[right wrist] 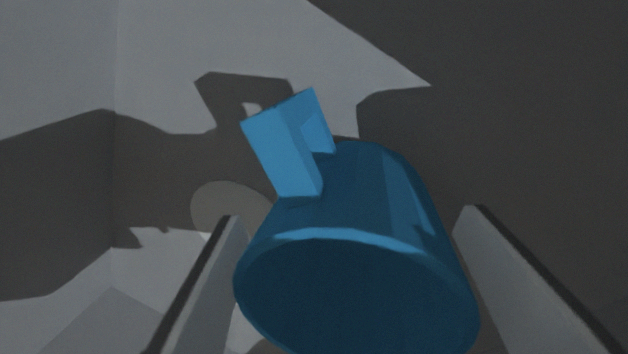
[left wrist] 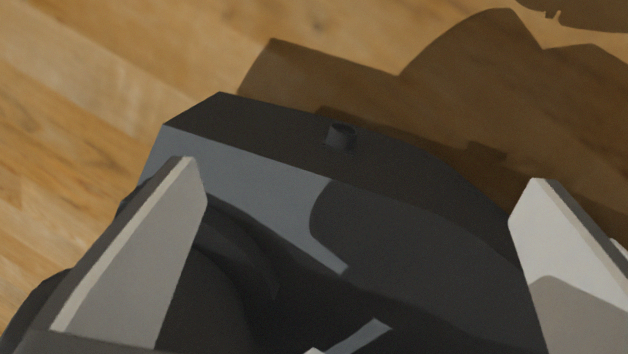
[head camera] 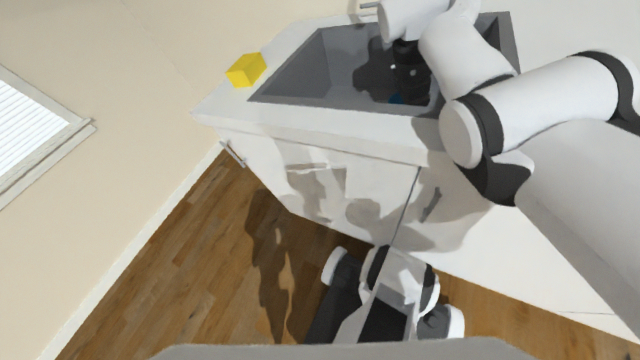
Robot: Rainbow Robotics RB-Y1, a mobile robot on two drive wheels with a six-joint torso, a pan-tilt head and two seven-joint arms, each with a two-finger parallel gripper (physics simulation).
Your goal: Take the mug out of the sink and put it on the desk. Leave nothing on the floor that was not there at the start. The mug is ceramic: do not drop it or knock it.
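Frame: origin at the robot's base, x ahead, y left, z up, level; metres.
Seen in the pictures: left gripper, between the fingertips: (left wrist: 358, 190); right gripper, between the fingertips: (right wrist: 348, 223).
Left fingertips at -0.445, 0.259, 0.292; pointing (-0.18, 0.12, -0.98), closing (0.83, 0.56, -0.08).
Observation:
Offsets run from my left fingertips to a thing's top centre, as dx, dy, dz. Level surfaces: height alone.
The blue mug @[+0.894, -0.125, +0.498] (head camera: 396, 99) (right wrist: 370, 200) is in the grey sink (head camera: 300, 70) (right wrist: 60, 50). In the right wrist view its open rim faces the camera and its handle points to the upper left. In the head camera my right arm and gripper hide most of it. My right gripper (right wrist: 348, 223) is open inside the sink, with one finger on each side of the mug and small gaps showing beside it. My left gripper (left wrist: 358, 190) is open with nothing between its fingers, above the robot's dark base; its arm does not show in the head camera.
A yellow block @[+0.737, +0.294, +0.663] (head camera: 245, 70) sits on the white counter @[dz +0.618] (head camera: 235, 106) left of the sink. The sink walls and counter edge surround my right gripper. Cabinet doors (head camera: 370, 185) with handles stand below. The robot's base (head camera: 400, 280) is on the wooden floor @[dz -0.291] (head camera: 175, 280).

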